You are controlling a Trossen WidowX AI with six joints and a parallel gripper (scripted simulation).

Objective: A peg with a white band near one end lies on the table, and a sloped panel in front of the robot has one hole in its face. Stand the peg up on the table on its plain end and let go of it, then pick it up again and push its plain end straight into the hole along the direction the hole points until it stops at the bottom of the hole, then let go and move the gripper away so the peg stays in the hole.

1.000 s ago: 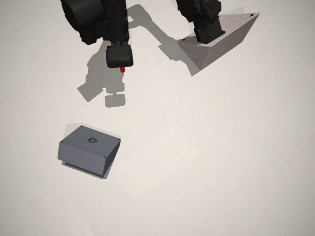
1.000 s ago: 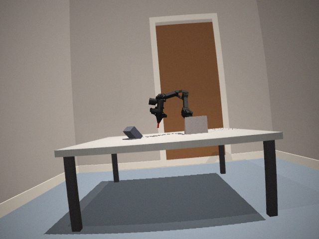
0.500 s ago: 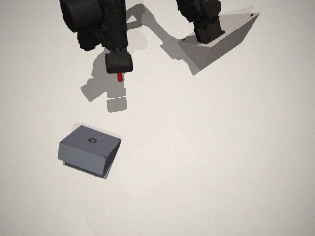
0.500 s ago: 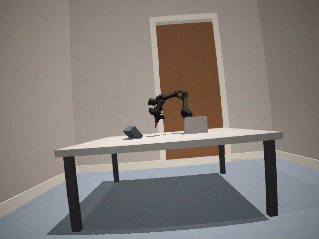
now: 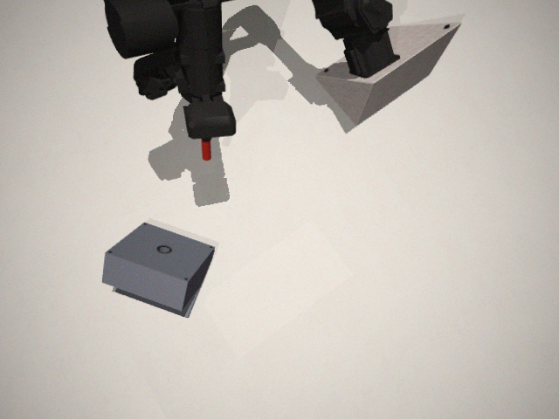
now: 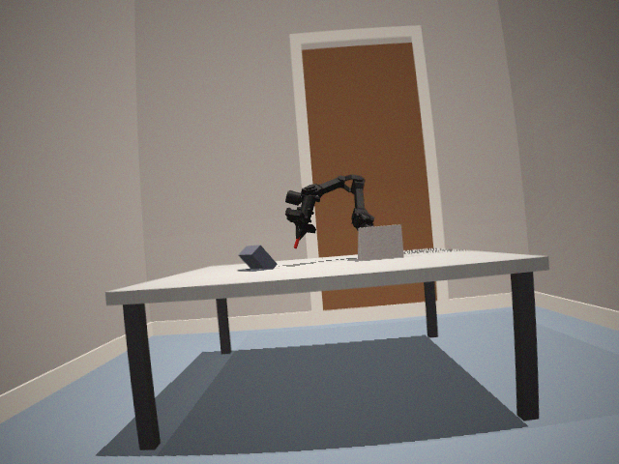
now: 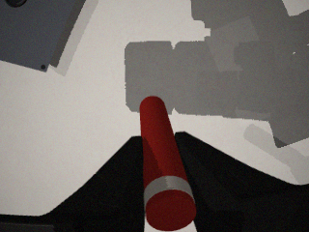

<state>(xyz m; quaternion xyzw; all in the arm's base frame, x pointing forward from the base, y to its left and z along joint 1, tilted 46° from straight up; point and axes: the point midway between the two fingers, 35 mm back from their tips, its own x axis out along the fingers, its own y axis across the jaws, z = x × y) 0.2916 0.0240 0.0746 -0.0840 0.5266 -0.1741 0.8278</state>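
Right now the panel is 16 cm ahead of my gripper tip, 12 cm to the left of it and 7 cm below it. From my gripper tip the other things lie so: peg: 1 cm to the right, 1 cm behind, 1 cm above.
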